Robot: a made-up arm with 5 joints. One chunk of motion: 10 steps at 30 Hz.
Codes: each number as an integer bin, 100 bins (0 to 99) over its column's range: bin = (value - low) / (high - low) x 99, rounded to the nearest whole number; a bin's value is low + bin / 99 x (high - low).
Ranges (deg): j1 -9..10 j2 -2..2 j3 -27..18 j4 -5..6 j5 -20..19
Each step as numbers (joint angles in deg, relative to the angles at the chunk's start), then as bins.
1 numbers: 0.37 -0.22 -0.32 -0.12 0.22
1 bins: 49 44 59 44 51
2 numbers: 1.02 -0.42 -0.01 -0.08 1.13
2 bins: 52 39 59 44 54
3 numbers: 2.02 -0.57 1.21 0.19 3.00
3 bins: 57 35 62 47 58
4 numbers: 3.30 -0.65 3.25 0.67 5.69
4 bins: 64 33 67 51 65
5 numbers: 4.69 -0.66 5.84 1.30 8.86
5 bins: 71 33 72 57 73
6 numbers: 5.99 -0.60 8.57 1.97 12.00
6 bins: 78 35 78 63 81
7 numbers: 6.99 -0.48 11.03 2.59 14.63
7 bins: 83 38 84 68 88
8 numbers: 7.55 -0.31 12.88 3.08 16.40
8 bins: 86 42 88 73 92
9 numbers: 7.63 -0.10 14.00 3.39 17.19
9 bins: 87 47 90 76 94
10 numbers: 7.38 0.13 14.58 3.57 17.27
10 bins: 85 53 91 77 95
